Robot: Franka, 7 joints.
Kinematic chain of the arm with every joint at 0, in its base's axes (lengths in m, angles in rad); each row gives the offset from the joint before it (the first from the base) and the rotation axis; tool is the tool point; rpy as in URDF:
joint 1: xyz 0 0 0.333 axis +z
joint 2: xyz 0 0 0 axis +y
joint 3: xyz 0 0 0.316 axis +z
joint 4: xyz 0.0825 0 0 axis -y
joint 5: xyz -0.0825 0 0.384 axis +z
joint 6: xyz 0 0 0 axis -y
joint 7: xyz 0.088 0 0 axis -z
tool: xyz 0 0 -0.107 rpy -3.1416 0 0
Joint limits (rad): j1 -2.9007..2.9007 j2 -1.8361..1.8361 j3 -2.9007..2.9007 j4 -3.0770..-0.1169 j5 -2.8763..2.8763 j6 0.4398..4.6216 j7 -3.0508..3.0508
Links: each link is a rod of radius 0.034 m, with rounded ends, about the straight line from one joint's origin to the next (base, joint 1, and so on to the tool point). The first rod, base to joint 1, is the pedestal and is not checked.
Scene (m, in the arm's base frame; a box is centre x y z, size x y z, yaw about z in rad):
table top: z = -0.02
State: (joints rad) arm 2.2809 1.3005 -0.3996 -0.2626 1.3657 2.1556 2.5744
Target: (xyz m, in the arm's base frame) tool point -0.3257 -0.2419 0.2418
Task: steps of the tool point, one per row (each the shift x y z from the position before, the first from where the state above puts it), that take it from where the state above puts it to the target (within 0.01 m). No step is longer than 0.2 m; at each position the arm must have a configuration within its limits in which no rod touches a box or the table.
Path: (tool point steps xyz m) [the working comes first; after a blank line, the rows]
Joints at the target: 2.7503 0.6755 0.7453 -2.2461 0.8920 1.0444 2.5744
Straight joint move there: clear.

1: -0.0456 -0.0472 -0.0799
2: -0.0511 -0.1046 -0.0732
3: -0.0335 -0.1542 -0.0518
4: 0.0080 -0.1824 -0.0230
5: 0.0633 -0.1797 0.0040
6: 0.1169 -0.1438 0.0226
7: 0.1512 -0.0825 0.0309

